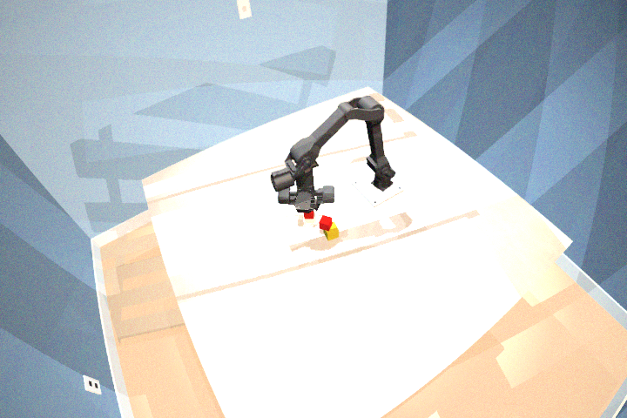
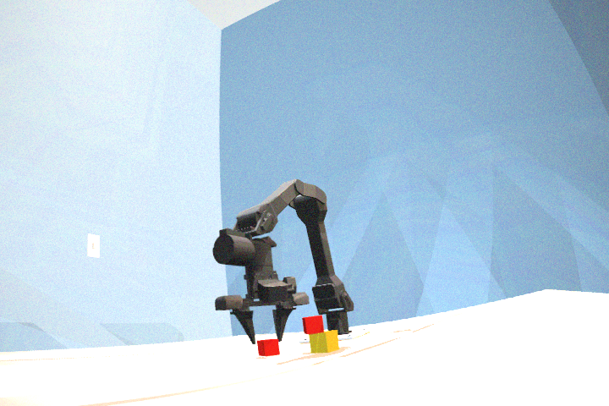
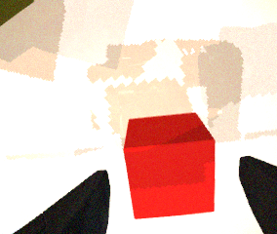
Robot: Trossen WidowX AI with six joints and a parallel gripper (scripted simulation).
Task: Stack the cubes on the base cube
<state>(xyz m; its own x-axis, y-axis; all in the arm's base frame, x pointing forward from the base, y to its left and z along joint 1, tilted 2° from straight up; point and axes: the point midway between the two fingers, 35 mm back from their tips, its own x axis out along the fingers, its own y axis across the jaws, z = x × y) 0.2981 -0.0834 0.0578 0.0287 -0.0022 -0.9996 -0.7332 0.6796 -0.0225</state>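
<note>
Right now the yellow base cube is 120 mm to the left of my gripper tip and 10 mm below it.
</note>
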